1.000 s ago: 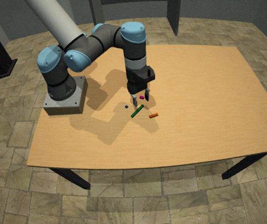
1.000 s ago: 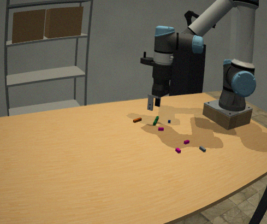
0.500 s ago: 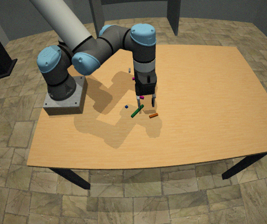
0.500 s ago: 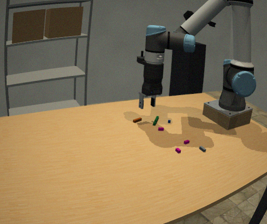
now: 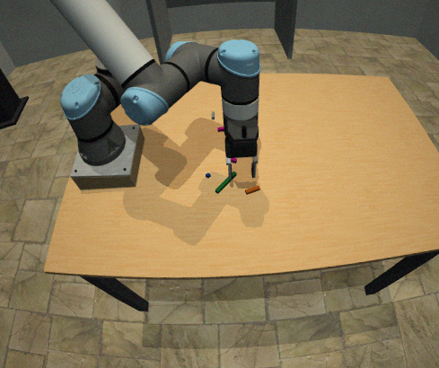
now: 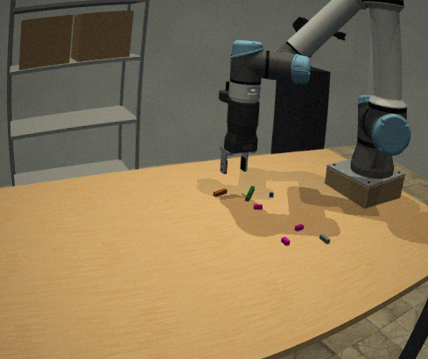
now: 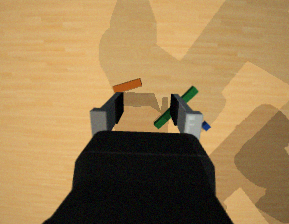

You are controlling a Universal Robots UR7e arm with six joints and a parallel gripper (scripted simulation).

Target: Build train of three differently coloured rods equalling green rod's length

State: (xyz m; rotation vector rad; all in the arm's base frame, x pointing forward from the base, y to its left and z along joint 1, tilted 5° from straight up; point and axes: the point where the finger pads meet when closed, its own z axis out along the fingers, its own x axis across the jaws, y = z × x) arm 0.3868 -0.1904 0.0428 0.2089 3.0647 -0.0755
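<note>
Right now my hand is 8 cm past the blue rod, 7 cm above it and 6 cm to the right of it. The rest, counted from my hand: grey rod: 31 cm to the left, 7 cm below, 3 cm behind; then orange rod: 7 cm below, 3 cm ahead, 1 cm to the right; then green rod: 7 cm below, 4 cm behind, 3 cm to the left.
</note>
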